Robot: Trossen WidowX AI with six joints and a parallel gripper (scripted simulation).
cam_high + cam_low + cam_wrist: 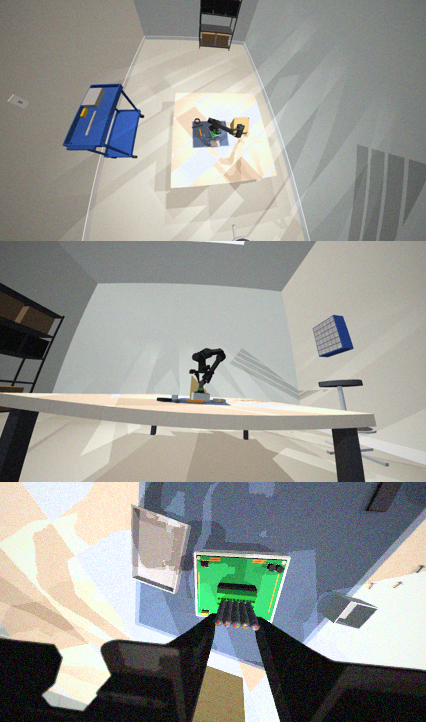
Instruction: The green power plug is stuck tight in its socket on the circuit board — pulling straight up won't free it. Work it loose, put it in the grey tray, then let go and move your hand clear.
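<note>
Now: the green power plug 4 cm below my gripper tip. Also, from my gripper tip: blue mat 12 cm below, 5 cm ahead; then dark bar 21 cm ahead, 12 cm below, 11 cm to the right.
</note>
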